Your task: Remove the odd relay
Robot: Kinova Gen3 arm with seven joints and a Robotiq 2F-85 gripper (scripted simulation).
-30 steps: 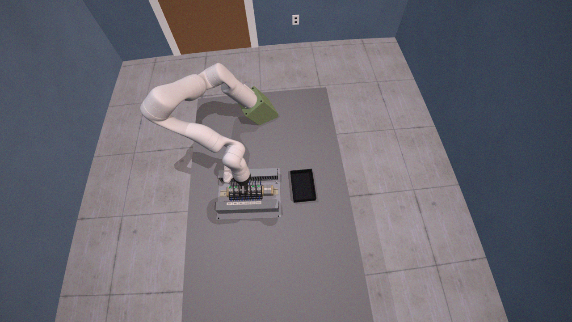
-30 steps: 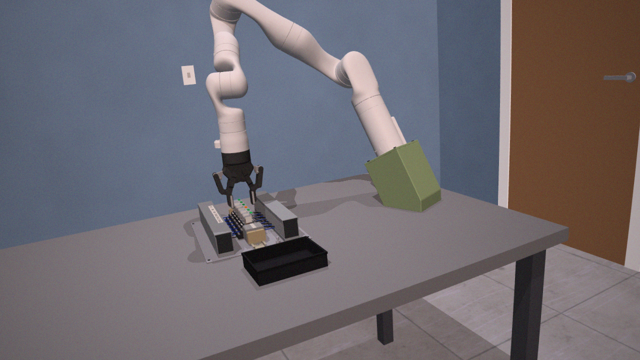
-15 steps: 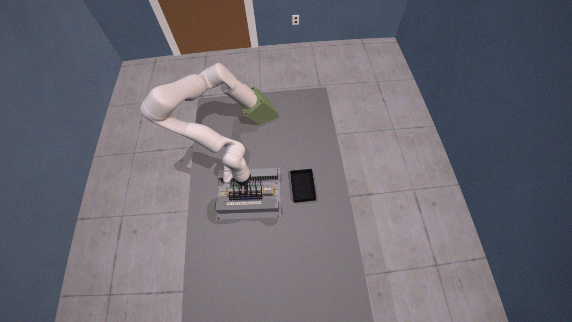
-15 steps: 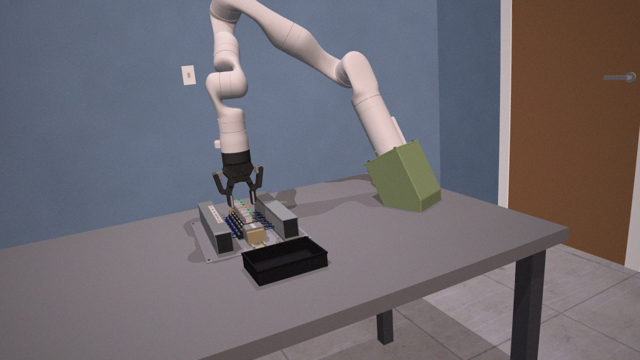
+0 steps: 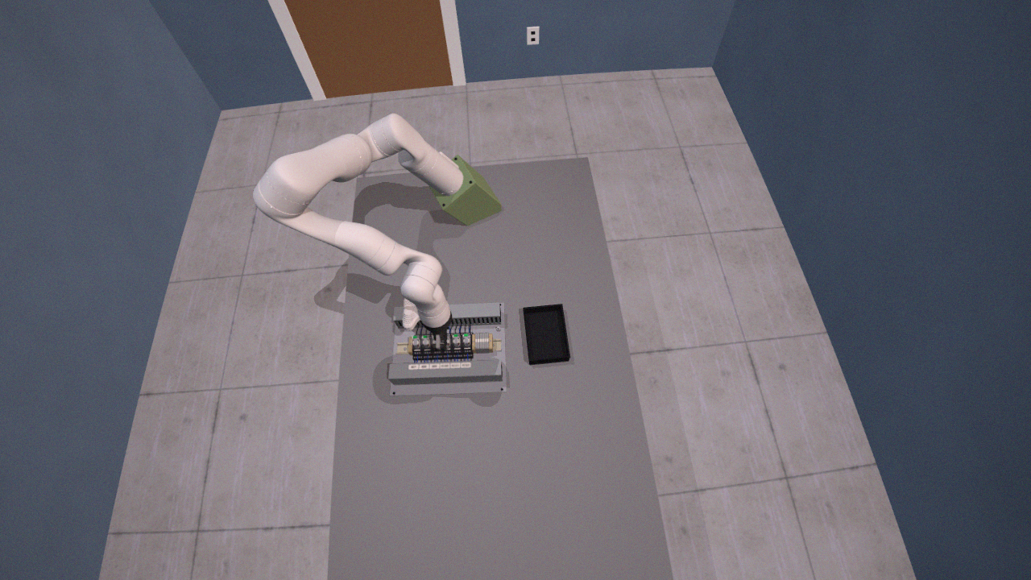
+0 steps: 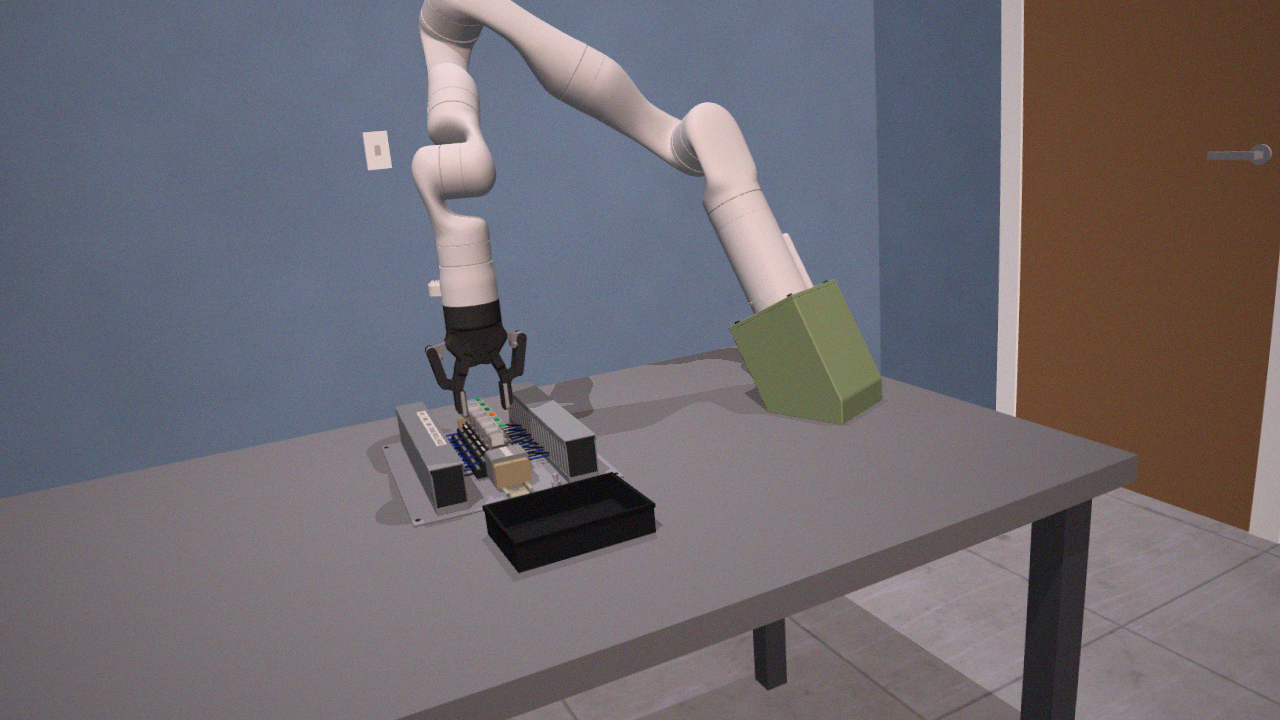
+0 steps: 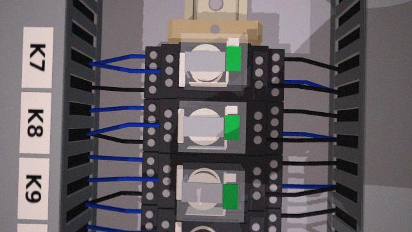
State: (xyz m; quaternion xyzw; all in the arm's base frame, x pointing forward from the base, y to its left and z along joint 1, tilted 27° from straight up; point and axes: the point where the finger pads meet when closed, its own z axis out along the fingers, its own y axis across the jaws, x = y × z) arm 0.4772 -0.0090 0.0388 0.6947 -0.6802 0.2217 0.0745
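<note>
Now: hand 4 cm above the relay. Also, from my hand: black parts tray (28 cm to the left, 7 cm below, 2 cm behind); then relay panel (6 cm below).
</note>
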